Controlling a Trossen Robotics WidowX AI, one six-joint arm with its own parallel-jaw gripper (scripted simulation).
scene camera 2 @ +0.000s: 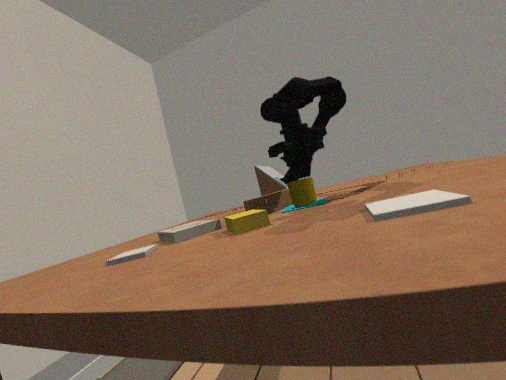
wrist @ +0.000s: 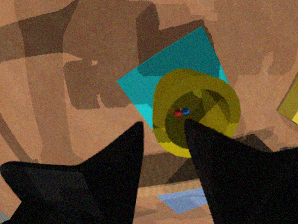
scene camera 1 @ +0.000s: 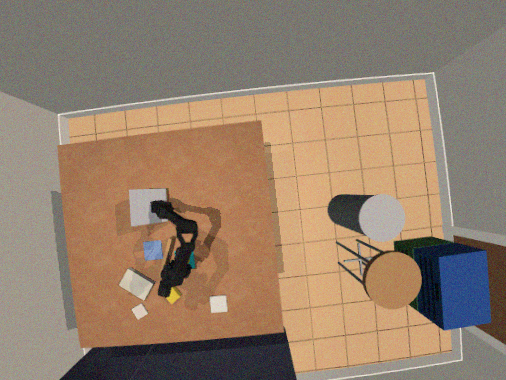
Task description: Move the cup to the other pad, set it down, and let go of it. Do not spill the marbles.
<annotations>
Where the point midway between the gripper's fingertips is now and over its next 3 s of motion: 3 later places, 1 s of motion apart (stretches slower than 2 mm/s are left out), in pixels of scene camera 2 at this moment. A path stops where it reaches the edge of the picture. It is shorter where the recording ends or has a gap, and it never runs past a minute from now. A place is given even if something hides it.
My gripper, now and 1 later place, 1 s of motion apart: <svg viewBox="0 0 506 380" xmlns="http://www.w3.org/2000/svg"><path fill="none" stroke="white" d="M304 177L302 163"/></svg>
</annotations>
